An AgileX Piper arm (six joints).
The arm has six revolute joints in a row. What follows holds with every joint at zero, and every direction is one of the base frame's. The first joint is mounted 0.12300 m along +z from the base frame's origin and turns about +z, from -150.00 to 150.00 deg. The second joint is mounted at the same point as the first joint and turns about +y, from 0.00 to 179.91 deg. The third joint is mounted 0.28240 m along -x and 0.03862 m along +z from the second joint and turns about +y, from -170.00 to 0.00 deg. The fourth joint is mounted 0.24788 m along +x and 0.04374 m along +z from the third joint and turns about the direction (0.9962, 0, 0.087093), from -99.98 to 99.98 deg. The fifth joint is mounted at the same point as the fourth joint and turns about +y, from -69.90 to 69.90 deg. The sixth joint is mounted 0.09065 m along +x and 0.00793 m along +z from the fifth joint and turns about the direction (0.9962, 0, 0.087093), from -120.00 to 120.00 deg. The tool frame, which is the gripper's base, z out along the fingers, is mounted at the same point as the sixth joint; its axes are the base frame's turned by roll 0.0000, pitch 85.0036 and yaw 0.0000 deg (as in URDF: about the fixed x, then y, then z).
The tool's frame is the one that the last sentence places.
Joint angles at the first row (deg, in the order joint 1, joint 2, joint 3, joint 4, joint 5, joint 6):
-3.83, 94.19, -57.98, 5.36, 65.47, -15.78
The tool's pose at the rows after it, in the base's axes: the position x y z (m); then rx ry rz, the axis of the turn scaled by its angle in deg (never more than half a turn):
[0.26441 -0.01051 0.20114 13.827 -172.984 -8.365]
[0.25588 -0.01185 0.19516 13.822 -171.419 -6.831]
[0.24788 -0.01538 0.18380 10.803 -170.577 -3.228]
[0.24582 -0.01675 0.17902 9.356 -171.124 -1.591]
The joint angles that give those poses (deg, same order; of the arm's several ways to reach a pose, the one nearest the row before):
-3.83, 92.39, -55.87, 4.97, 65.57, -15.31
-3.83, 91.84, -53.62, 3.66, 65.30, -14.83
-3.90, 91.84, -50.63, 1.07, 63.05, -11.71
-3.90, 91.85, -49.39, 0.00, 61.22, -10.16

